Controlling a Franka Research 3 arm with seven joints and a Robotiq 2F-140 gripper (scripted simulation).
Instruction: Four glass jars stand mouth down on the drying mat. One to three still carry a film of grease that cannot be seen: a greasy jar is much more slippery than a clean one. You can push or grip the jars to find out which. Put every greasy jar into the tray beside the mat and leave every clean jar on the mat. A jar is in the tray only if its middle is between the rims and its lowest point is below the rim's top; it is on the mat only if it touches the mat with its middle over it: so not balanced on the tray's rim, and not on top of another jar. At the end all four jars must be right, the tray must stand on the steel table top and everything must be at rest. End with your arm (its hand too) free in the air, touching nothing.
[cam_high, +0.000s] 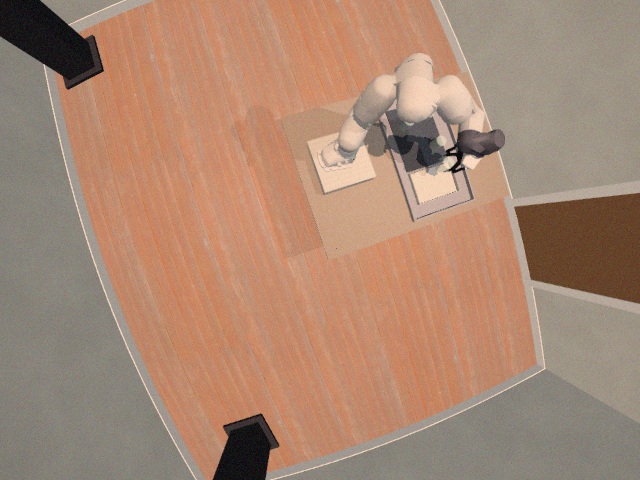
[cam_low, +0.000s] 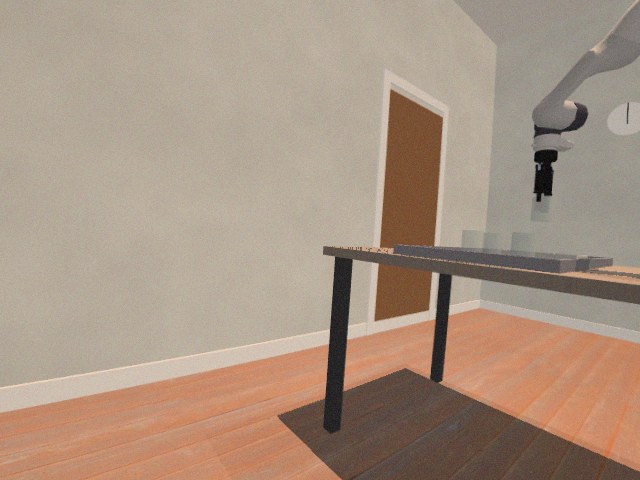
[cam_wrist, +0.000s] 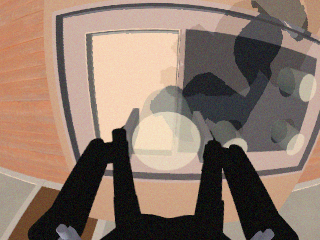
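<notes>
The tray is 20 mm ahead of my hand, 70 mm to the right of it and 210 mm below it. Also, from my hand: grey drying mat 40 mm ahead, 240 mm to the left, 220 mm below.
</notes>
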